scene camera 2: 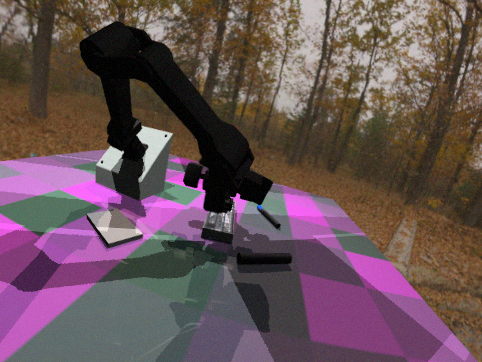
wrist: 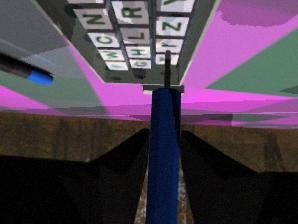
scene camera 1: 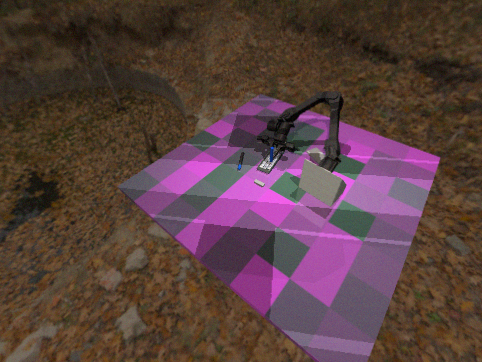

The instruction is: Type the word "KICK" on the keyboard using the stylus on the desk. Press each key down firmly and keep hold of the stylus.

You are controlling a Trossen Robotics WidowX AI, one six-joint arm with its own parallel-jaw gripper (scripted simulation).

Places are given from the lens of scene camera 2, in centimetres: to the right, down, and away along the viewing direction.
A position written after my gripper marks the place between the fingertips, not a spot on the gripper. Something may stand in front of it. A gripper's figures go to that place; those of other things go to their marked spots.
my gripper (scene camera 2: 220,188): -6, 2, 59
flat tile (scene camera 2: 114,228): -26, 10, 37
